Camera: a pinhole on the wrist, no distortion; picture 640 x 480 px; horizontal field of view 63.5 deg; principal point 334.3 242.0 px. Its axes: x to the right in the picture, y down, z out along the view. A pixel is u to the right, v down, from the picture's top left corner.
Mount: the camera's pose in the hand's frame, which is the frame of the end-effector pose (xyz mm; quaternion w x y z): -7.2 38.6 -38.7 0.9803 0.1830 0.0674 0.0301
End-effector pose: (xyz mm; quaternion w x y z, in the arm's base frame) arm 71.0 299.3 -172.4 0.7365 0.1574 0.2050 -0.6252
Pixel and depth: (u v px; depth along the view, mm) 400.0 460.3 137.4
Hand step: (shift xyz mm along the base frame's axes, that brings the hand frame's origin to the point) 59.7 -68.4 77.9
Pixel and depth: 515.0 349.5 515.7
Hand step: 51.2 -433.5 274.5
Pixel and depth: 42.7 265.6 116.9
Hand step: -2.5 8.6 96.6
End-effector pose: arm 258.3 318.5 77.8 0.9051 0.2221 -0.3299 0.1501
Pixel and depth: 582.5 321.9 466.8
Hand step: 14.9 -196.5 440.4
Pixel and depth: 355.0 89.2 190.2
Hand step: -5.9 -123.3 74.3
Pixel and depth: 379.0 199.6 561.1
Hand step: -68.8 -384.3 333.6
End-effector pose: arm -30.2 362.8 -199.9 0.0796 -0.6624 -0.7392 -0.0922
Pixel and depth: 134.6 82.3 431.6
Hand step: -238.0 -48.4 -355.2
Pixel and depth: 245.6 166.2 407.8
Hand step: -163.4 45.5 -324.2
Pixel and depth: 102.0 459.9 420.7
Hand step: 55.7 -25.3 -456.6
